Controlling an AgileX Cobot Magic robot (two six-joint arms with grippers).
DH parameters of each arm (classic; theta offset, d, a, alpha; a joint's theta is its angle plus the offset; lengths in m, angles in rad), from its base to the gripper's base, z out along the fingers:
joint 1: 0 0.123 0 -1.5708
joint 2: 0.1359 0 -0.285 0
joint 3: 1.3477 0 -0.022 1.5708
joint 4: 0 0.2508 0 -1.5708
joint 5: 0 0 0.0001 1.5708
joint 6: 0 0.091 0 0
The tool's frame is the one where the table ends.
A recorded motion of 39 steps. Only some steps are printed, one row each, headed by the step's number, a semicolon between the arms.
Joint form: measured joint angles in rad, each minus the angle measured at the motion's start. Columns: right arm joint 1, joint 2, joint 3, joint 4, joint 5, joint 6; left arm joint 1, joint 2, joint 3, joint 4, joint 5, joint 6.
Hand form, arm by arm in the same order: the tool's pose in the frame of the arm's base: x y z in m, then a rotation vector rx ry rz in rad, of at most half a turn. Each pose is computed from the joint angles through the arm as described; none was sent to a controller.
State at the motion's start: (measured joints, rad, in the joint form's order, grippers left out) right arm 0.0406 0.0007 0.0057 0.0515 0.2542 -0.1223; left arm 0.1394 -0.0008 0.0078 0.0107 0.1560 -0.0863
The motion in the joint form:
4: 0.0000 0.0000 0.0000 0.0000 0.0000 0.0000; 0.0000 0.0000 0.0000 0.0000 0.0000 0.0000
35: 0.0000 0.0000 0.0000 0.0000 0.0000 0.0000; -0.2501 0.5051 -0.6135 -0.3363 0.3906 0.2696
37: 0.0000 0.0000 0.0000 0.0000 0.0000 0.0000; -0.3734 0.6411 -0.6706 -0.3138 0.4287 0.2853
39: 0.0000 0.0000 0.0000 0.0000 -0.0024 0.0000; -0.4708 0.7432 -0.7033 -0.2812 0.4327 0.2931
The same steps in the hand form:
4: 0.0554 0.0034 0.1882 -0.1080 1.7405 -0.0121; 0.0560 0.0080 0.1964 -0.1781 1.6372 0.0500
35: 0.0554 0.0034 0.1882 -0.1080 1.7405 -0.0121; 0.0961 -0.0259 0.3323 0.1262 1.9074 -0.2999
37: 0.0554 0.0034 0.1882 -0.1080 1.7405 -0.0121; 0.1173 -0.0434 0.3326 0.2855 2.0154 -0.3505
39: 0.0554 0.0034 0.1884 -0.1078 1.7381 -0.0122; 0.1330 -0.0601 0.3288 0.4173 2.0756 -0.3668

